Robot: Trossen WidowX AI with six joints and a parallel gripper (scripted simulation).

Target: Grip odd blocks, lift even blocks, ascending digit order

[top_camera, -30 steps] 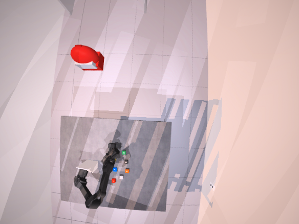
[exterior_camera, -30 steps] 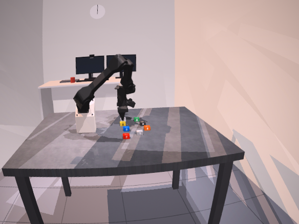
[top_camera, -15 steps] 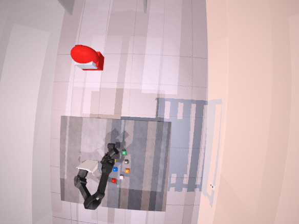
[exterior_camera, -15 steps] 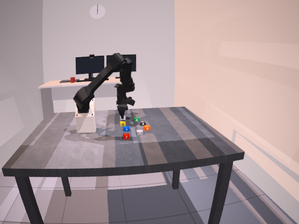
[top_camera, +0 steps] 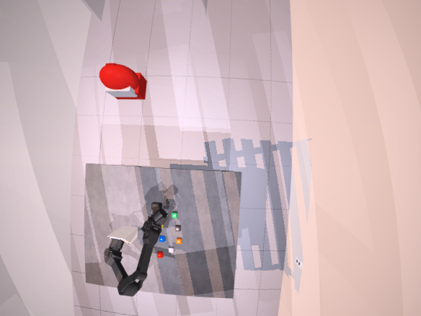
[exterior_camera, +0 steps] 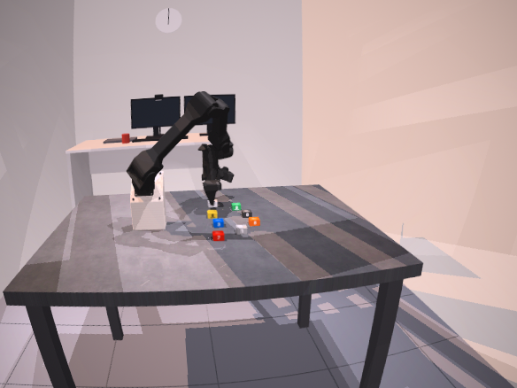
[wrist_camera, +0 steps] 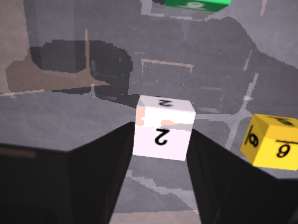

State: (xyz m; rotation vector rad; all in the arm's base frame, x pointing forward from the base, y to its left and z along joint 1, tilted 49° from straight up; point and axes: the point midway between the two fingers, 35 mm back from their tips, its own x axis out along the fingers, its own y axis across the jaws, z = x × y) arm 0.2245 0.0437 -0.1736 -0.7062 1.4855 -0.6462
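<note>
The white block lies right at my gripper tip. Round my gripper tip: yellow block (80 mm to the right, 10 mm below); blue block (180 mm to the right, 20 mm ahead, 10 mm below); green block (90 mm ahead, 10 mm to the right, 10 mm below).
</note>
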